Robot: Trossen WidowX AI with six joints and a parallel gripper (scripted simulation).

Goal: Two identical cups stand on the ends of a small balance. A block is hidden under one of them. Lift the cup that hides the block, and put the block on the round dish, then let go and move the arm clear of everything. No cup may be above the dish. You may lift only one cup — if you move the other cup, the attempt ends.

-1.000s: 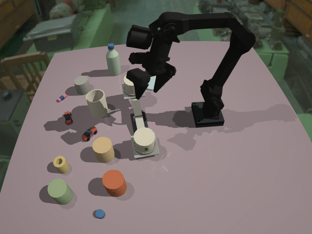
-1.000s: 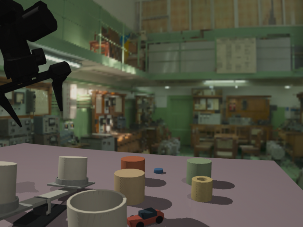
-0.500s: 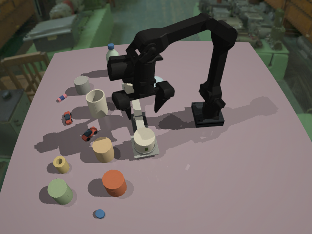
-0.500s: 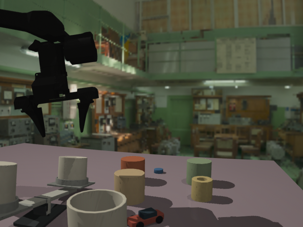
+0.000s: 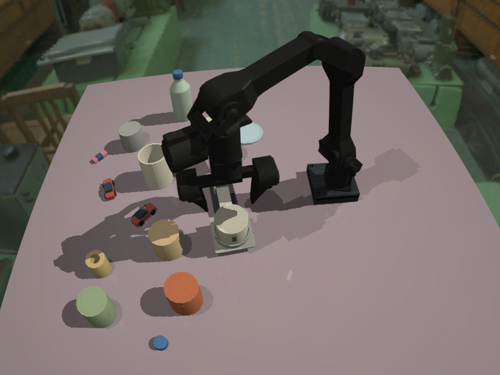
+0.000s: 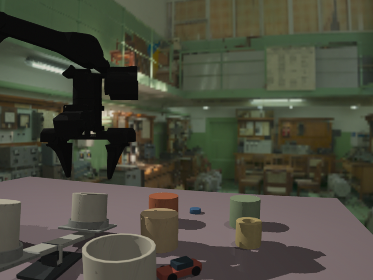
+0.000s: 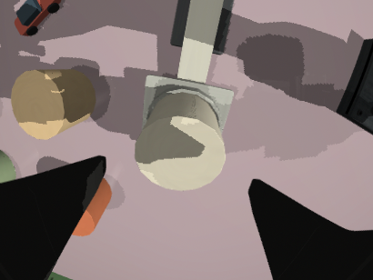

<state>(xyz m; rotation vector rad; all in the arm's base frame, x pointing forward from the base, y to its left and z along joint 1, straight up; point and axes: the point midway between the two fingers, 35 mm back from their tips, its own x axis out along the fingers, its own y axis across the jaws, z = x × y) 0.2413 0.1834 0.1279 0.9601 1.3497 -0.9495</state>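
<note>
Right now the pale green block is 80 mm below my gripper tip. Also, from my gripper tip: tan cylinder 160 mm ahead, 90 mm below, 50 mm to the left; then orange cylinder 180 mm to the left, 90 mm below, 70 mm ahead; then cream cup 260 mm to the right, 90 mm ahead, 10 mm below.
</note>
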